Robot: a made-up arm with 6 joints. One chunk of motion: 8 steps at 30 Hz.
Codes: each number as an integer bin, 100 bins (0 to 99) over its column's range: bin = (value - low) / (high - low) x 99, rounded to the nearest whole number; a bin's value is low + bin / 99 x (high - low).
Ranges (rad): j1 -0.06..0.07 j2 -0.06..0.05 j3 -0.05..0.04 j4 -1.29..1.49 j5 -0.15..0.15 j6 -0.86..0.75
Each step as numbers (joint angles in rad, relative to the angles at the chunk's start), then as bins.
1 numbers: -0.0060 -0.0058 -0.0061 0.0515 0.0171 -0.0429
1 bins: 41 49 48 48 55 50
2 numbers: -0.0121 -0.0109 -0.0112 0.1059 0.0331 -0.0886
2 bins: 36 44 43 50 60 47
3 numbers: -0.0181 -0.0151 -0.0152 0.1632 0.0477 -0.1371
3 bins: 32 40 38 52 65 44
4 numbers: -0.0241 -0.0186 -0.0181 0.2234 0.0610 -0.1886
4 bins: 27 37 35 54 70 41
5 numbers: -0.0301 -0.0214 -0.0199 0.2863 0.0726 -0.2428
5 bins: 23 35 33 56 73 38
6 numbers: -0.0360 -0.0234 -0.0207 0.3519 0.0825 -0.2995
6 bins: 18 33 32 58 77 34
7 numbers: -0.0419 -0.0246 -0.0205 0.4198 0.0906 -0.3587
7 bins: 14 32 32 61 79 31
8 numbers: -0.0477 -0.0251 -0.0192 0.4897 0.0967 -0.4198
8 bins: 9 31 34 63 81 27
